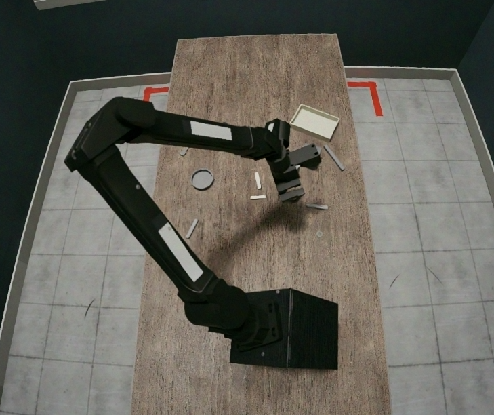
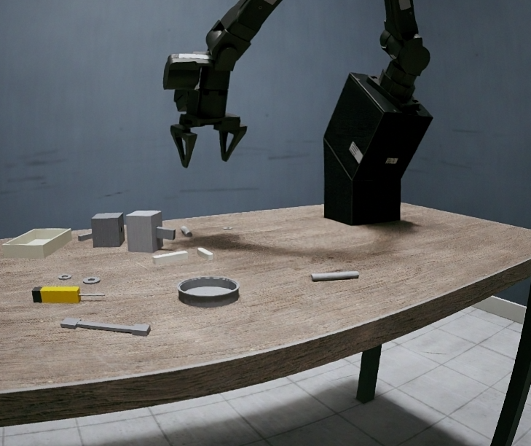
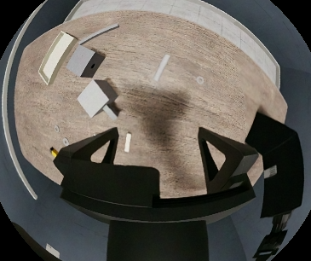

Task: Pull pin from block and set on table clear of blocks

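Right now my hand is 130 mm above the grey pin and 100 mm short of it. Round my hand: grey ring dish (280 mm to the left, 160 mm ahead, 150 mm below); darker grey block (170 mm ahead, 130 mm below, 110 mm to the right); light grey block (130 mm below, 120 mm ahead, 20 mm to the right).
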